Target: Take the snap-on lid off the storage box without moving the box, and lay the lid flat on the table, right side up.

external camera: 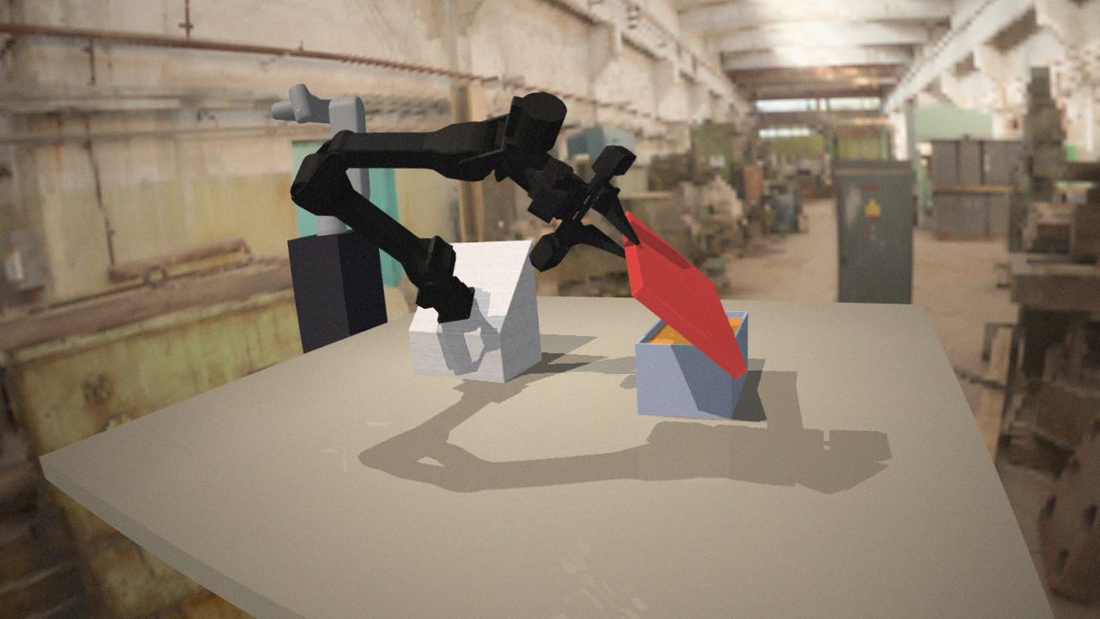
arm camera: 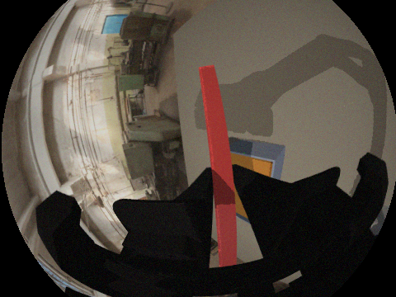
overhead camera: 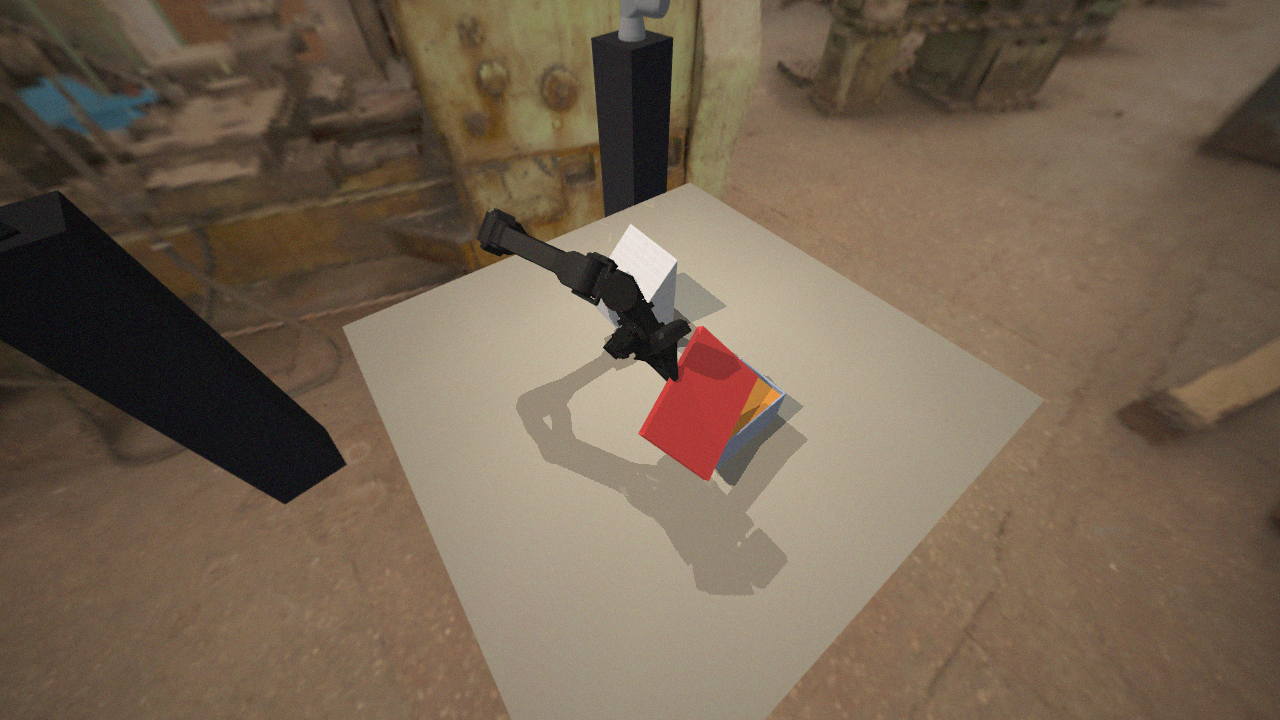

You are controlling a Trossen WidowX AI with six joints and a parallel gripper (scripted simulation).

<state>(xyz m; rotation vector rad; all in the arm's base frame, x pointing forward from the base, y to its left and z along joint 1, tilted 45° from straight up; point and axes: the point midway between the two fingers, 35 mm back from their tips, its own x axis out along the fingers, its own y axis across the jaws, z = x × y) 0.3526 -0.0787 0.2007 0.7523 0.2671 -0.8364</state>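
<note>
The red lid lies 5 cm below my gripper tip, 5 cm ahead of it and 3 cm to the left of it. The rest, counted from my gripper tip: blue storage box: 18 cm below, 13 cm to the left, 6 cm ahead.
</note>
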